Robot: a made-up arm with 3 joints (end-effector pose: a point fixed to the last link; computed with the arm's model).
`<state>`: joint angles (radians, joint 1 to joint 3).
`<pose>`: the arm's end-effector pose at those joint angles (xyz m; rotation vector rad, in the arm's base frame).
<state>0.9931 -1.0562 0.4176</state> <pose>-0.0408 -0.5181 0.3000 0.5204 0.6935 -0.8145</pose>
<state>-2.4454 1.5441 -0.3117</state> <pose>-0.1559 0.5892 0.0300 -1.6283 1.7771 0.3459</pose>
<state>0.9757 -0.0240 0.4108</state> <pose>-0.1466 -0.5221 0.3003 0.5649 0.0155 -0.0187</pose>
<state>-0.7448 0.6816 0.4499</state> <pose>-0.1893 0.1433 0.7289 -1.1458 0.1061 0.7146</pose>
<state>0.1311 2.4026 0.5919</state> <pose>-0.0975 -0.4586 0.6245 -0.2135 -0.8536 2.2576</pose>
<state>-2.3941 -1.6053 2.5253</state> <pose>-0.0008 0.4740 0.0108 1.0412 -0.1121 1.7063</pose>
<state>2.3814 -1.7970 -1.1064</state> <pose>-0.0184 -0.1660 -0.3306 -1.8058 -1.3708 1.8507</pose>
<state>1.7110 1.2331 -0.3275</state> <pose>-0.1712 -0.4491 -0.2037 1.7358 -0.9213 1.1123</pose>
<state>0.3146 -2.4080 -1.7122</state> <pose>-0.0049 -0.4143 0.5555 0.8555 -1.6880 -2.0089</pose>
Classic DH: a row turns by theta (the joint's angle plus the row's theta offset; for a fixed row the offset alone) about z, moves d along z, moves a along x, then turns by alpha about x. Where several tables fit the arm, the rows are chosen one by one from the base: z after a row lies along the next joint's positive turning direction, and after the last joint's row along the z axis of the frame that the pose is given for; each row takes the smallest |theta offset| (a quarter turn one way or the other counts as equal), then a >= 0, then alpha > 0; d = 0 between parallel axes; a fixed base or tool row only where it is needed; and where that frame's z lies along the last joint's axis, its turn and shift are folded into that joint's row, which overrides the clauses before.
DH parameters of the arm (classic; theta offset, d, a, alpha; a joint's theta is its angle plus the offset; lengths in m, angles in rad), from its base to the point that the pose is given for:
base (fixed): 1.5708 0.1886 0 1.5708
joint 1: 0 -0.0845 -0.2881 -1.5708
joint 2: 0 0.4752 0.072 -1.5708
joint 3: 0 0.0642 0.0053 1.5708
tool (fixed): -1.5708 0.0239 0 0

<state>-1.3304 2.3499 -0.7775</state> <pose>-0.0814 0.3923 0.6711 -0.2699 2.0571 1.1692</pose>
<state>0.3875 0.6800 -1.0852</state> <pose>-0.1680 -0.4513 0.5348 1.4112 0.2541 0.6985</pose>
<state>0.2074 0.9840 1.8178</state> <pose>-0.1982 -0.3790 0.5832 -1.4667 -0.9248 0.5775</pose>
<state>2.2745 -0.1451 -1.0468</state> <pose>-0.1402 -0.2291 -0.3015 -2.9545 -0.1242 0.1762</pose>
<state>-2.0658 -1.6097 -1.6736</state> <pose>-0.0344 0.5279 0.1602 -0.3032 -1.5463 0.4765</pose>
